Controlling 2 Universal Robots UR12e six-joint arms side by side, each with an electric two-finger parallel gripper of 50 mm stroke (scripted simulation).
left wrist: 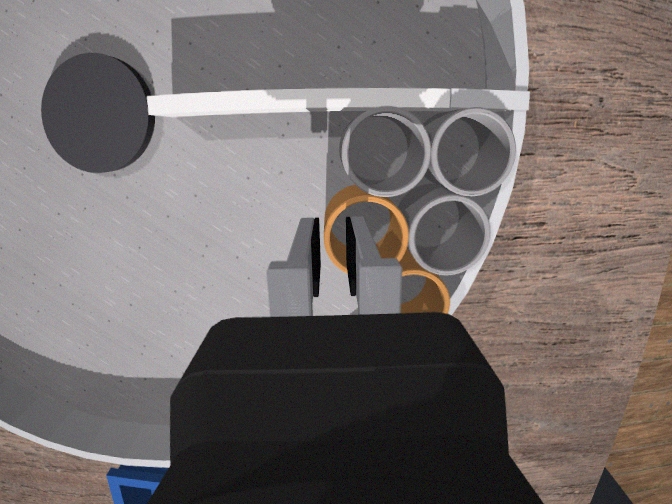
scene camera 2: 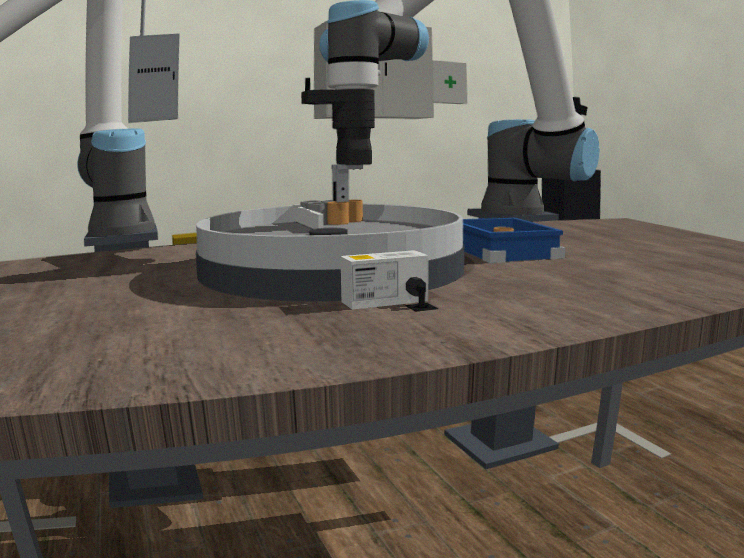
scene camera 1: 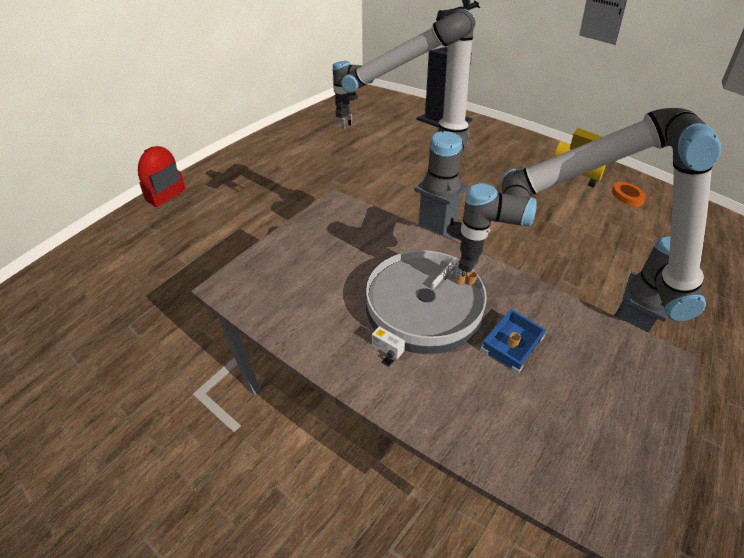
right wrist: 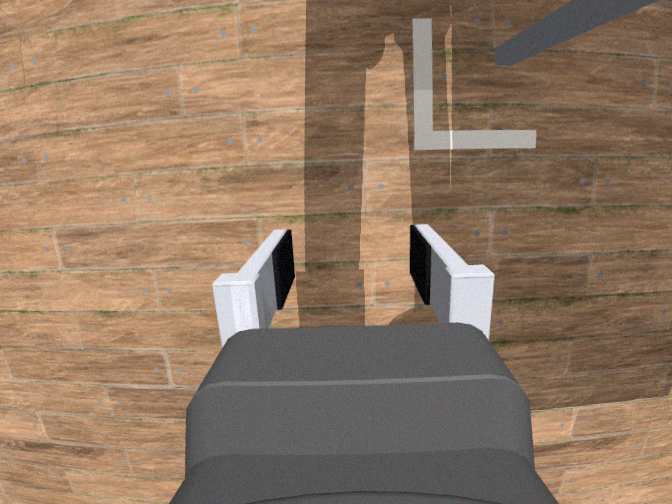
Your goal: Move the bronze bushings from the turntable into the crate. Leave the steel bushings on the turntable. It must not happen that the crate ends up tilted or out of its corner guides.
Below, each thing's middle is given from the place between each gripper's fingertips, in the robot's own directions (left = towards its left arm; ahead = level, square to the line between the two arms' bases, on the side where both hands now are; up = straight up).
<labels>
Now: the turntable (scene camera 1: 401,294) 13 cm ahead of my left hand (scene camera 2: 340,201), 6 cm below it and 5 cm to the right of it. Round my left hand: blue crate (scene camera 2: 524,243) (29 cm to the left, 9 cm below, 6 cm ahead).
I see the turntable 63 cm ahead of my right hand, 103 cm to the left of it and 13 cm below it. Also, from my right hand: blue crate 57 cm ahead, 137 cm to the left, 15 cm below.
</labels>
